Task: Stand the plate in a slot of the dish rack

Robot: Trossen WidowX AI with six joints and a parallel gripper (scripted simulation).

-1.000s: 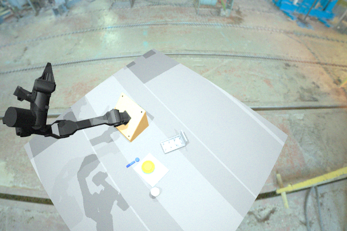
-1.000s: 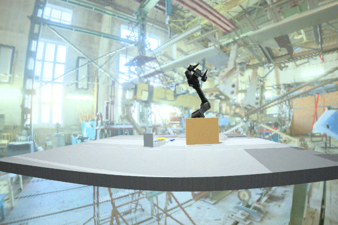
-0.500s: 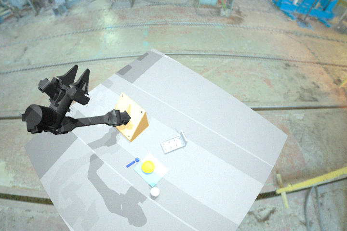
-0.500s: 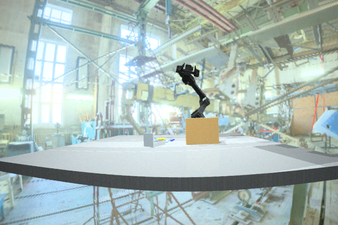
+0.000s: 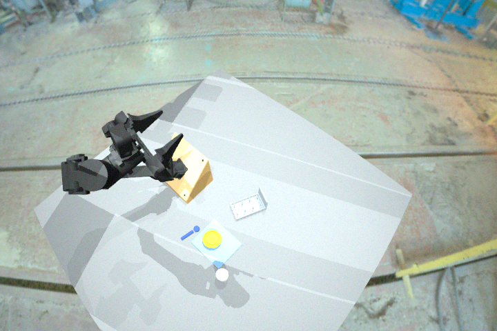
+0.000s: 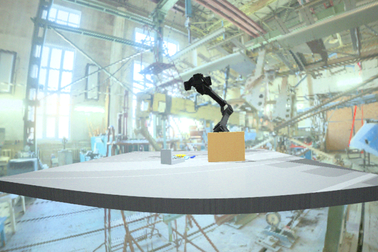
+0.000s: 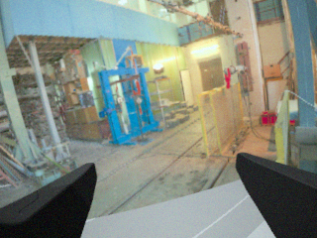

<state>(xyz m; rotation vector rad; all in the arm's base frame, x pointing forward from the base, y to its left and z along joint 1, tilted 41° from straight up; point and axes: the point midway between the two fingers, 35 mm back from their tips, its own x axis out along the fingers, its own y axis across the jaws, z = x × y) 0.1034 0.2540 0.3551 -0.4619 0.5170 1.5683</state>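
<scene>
Now: the yellow plate 490 mm below my gripper tip, 130 mm ahead of it and 60 mm to the right of it. Round my gripper tip: blue spoon (510 mm below, 100 mm to the right, 60 mm ahead); then grey dish rack (490 mm below, 140 mm to the left, 110 mm ahead); then blue mat (510 mm below, 150 mm ahead, 50 mm to the right).
</scene>
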